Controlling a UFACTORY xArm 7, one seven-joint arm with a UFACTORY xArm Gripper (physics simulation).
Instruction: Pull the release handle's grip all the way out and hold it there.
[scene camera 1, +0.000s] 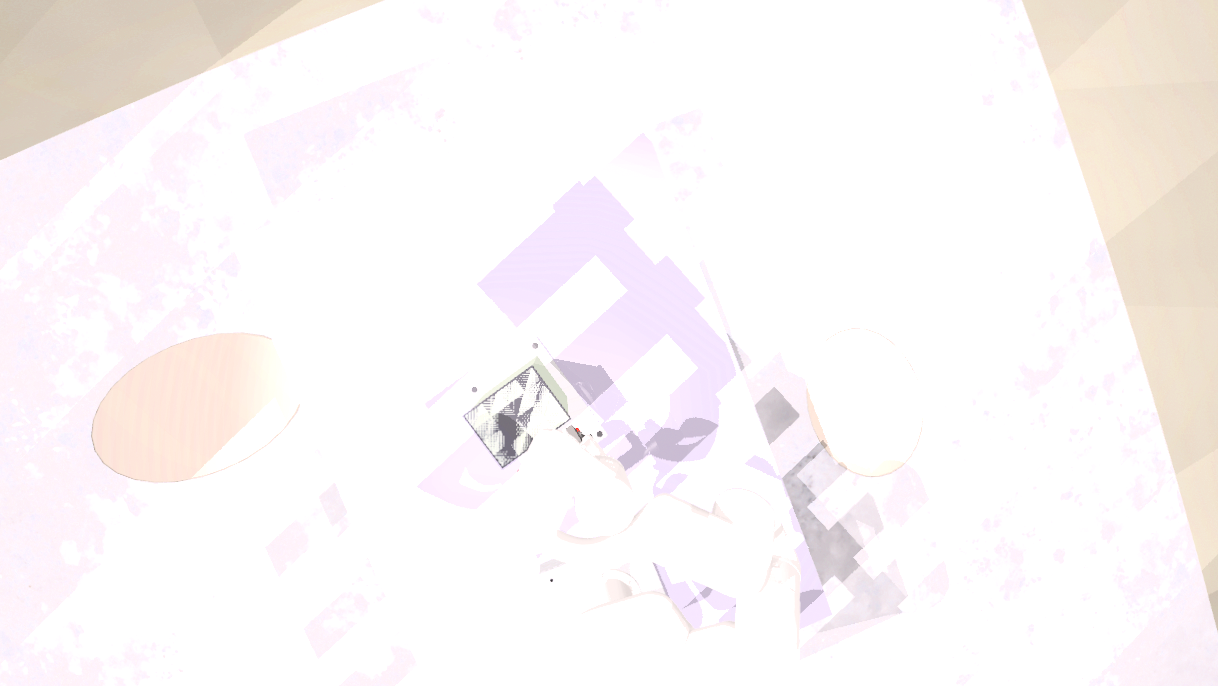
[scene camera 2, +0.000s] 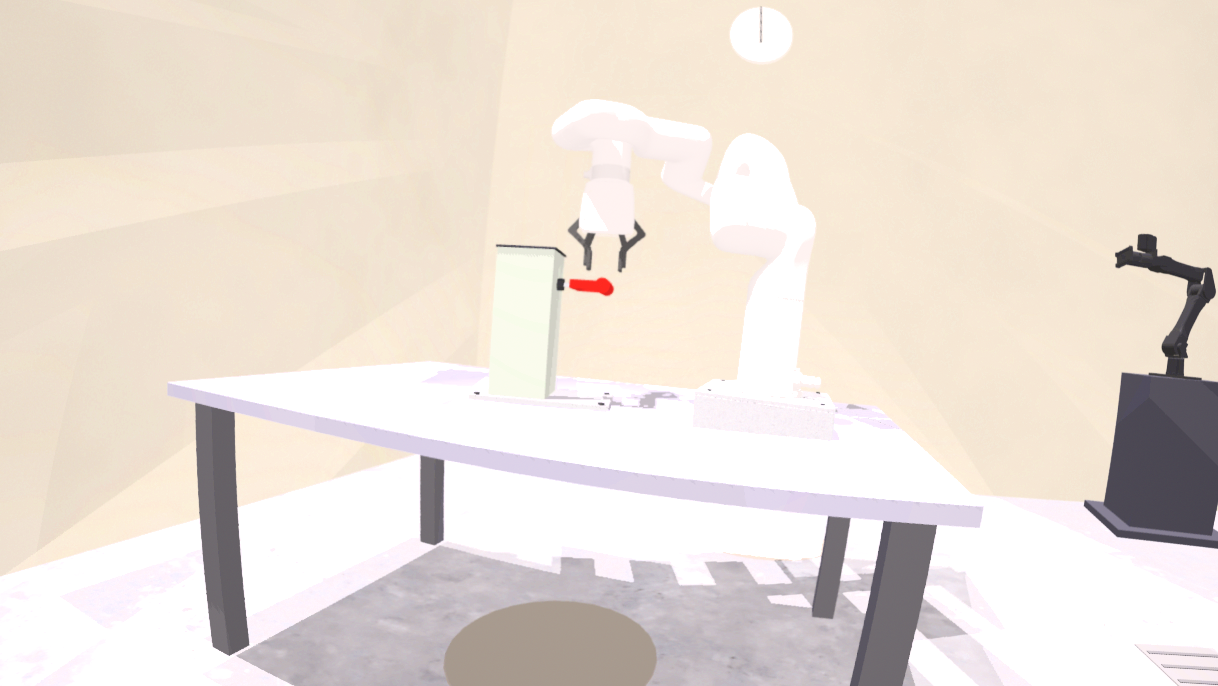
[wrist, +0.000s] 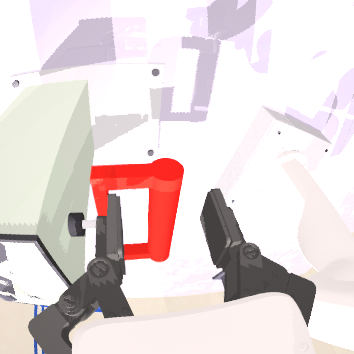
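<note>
The red release handle (scene camera 1: 577, 430) (scene camera 2: 590, 285) (wrist: 165, 215) is a rectangular loop with a thick round grip bar on its outer side. It sticks out sideways from a tall pale green housing (scene camera 2: 524, 323) (wrist: 55, 165), at a black collar (scene camera 2: 559, 283) (wrist: 76, 224) with a short white rod. My gripper (scene camera 2: 604, 269) (wrist: 162, 205) is partly open and empty, pointing down just above the handle. In the wrist view the left finger hides part of the loop's inner bar, and the right finger is beyond the grip bar. In scene camera 1 the arm hides most of the handle.
The housing stands on a white base plate (scene camera 2: 588, 403) with bolts, on the white table (scene camera 2: 596, 468). The arm's own base (scene camera 2: 758, 415) (wrist: 255, 150) is on the handle's side. A dark stand (scene camera 2: 1163, 460) with another arm is away at the right.
</note>
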